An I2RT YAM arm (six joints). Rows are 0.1 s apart.
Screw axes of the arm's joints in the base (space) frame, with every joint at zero. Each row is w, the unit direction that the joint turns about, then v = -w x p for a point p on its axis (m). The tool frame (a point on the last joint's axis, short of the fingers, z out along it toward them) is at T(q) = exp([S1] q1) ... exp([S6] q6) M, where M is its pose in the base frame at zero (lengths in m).
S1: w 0 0 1 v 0 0 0
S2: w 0 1 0 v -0.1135 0 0.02
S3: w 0 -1 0 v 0.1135 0 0.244
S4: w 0 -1 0 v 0.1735 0 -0.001
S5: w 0 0 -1 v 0 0.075 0
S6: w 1 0 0 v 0 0.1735 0
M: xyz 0.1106 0 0.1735 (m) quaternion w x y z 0.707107 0 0.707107 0
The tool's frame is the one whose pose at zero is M.
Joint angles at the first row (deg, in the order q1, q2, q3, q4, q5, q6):
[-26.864 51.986 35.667 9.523 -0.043 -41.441]
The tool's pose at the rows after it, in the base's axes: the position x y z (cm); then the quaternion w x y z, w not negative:
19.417 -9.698 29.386 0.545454 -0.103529 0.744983 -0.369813
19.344 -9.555 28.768 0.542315 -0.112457 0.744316 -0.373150
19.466 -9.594 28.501 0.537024 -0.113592 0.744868 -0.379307
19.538 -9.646 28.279 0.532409 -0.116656 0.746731 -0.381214
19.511 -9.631 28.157 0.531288 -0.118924 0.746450 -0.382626
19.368 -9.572 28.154 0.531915 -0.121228 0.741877 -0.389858
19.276 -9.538 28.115 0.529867 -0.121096 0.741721 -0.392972
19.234 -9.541 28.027 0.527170 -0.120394 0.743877 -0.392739
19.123 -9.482 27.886 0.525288 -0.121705 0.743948 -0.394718
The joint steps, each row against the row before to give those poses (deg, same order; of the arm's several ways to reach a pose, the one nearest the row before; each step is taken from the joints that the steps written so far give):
[0.263 -0.263 -0.541 -0.479 -0.330 -0.657]
[0.246 -0.263 -1.451 1.081 -0.040 -1.080]
[0.182 0.439 -0.402 0.715 0.799 -0.674]
[-0.016 0.330 -0.215 0.142 0.143 -0.554]
[0.002 -0.057 -0.293 0.223 -0.013 -0.333]
[0.016 -0.475 -0.486 0.734 0.265 -0.678]
[0.033 -0.282 -0.200 -0.052 0.361 -0.268]
[-0.028 -0.075 -0.075 -0.352 0.173 -0.014]
[0.041 -0.337 -0.415 0.029 0.177 -0.309]

